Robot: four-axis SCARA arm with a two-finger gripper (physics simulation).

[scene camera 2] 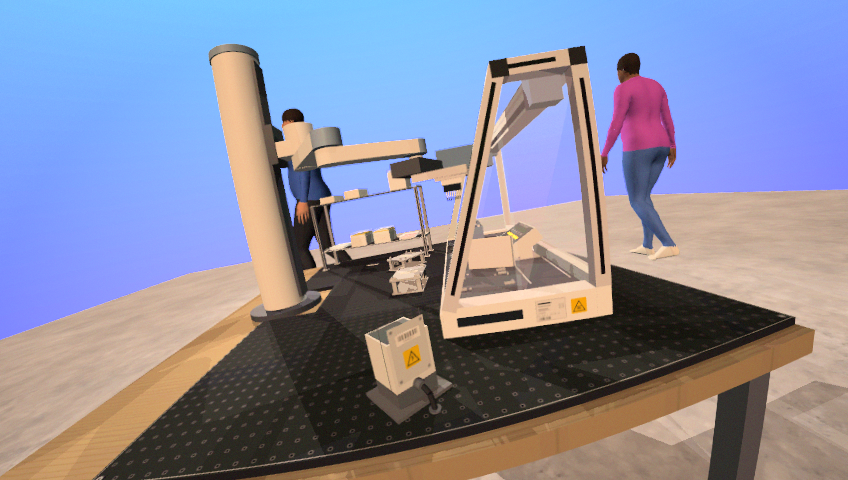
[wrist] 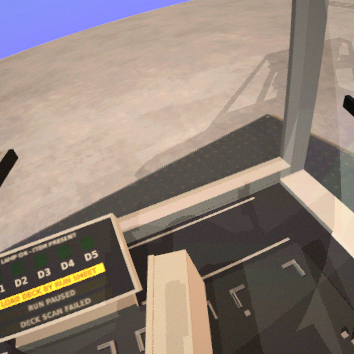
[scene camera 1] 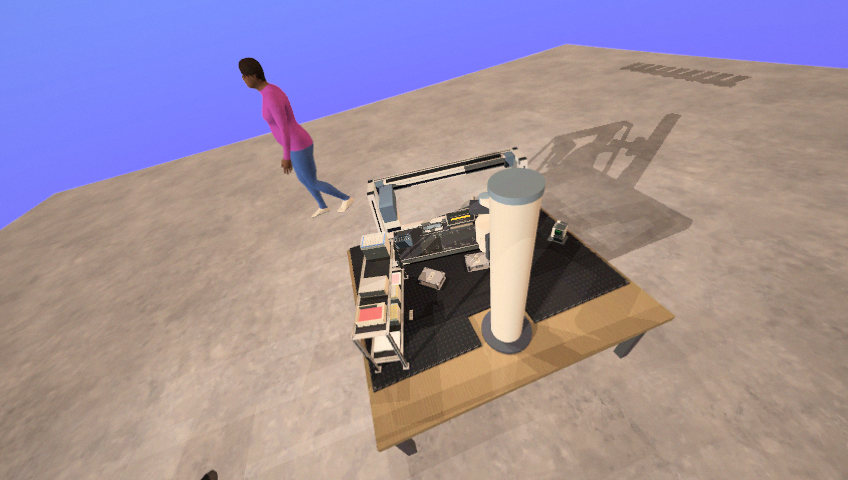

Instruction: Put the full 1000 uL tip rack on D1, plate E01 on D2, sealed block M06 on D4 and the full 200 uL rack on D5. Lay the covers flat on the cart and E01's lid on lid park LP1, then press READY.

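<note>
My gripper [wrist: 170, 105] is open and empty; its dark fingertips show at both edges of the wrist view, above the instrument deck [wrist: 235, 227] [scene camera 1: 443, 256]. In scene camera 1 the arm column hides it. The cart [scene camera 2: 423, 220] carries a blue-and-white rack [scene camera 1: 374, 245], a pale box [scene camera 1: 373, 286] and a red-topped item [scene camera 1: 370, 315] on top, with several items on its lower shelf. Their labels cannot be read. The deck panel [wrist: 50, 280] [scene camera 1: 460, 217] shows LOAD DECK BY RUN SHEET lit yellow; its visible lamps are dark. Corner brackets [wrist: 237, 296] mark deck places. READY cannot be made out.
Two low stands [scene camera 1: 431, 277] [scene camera 1: 477, 262] are between cart and column [scene camera 1: 511, 261] [scene camera 2: 255, 178]. The instrument's frame [scene camera 2: 589, 178] [wrist: 306, 85] rises around the deck. A pale block [wrist: 175, 300] is near the panel. A small device [scene camera 2: 401, 356] [scene camera 1: 558, 231] stands aside. Two people [scene camera 2: 643, 118] [scene camera 2: 306, 184] are near.
</note>
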